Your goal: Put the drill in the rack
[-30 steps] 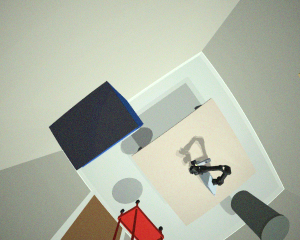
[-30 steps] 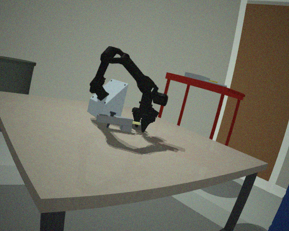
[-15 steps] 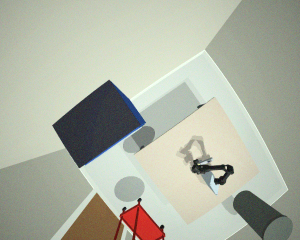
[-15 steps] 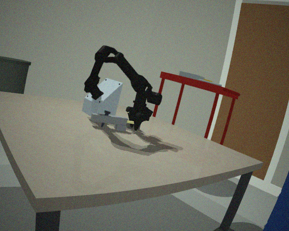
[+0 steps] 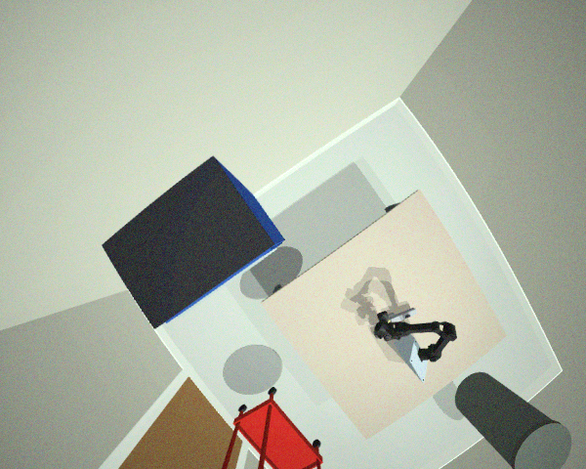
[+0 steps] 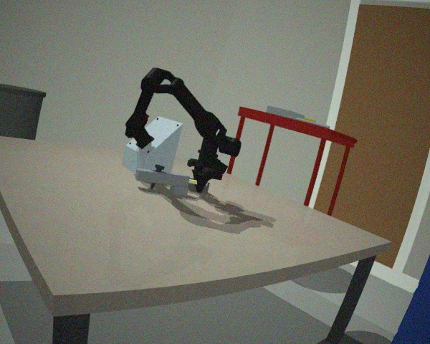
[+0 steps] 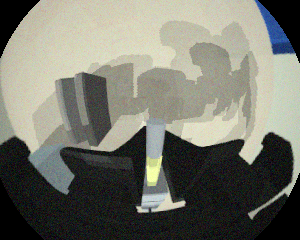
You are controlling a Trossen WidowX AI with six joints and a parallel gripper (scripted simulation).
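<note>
The drill lies 10 mm behind my gripper tip, 40 mm to the right of it and 30 mm above it. From my gripper tip the other things lie so: light grey block: 30 mm behind, 140 mm to the right, 20 mm above; then dark key: 30 mm behind, 160 mm to the right, 40 mm above; then grey slotted rack: 70 mm behind, 40 mm to the left, 10 mm above.
</note>
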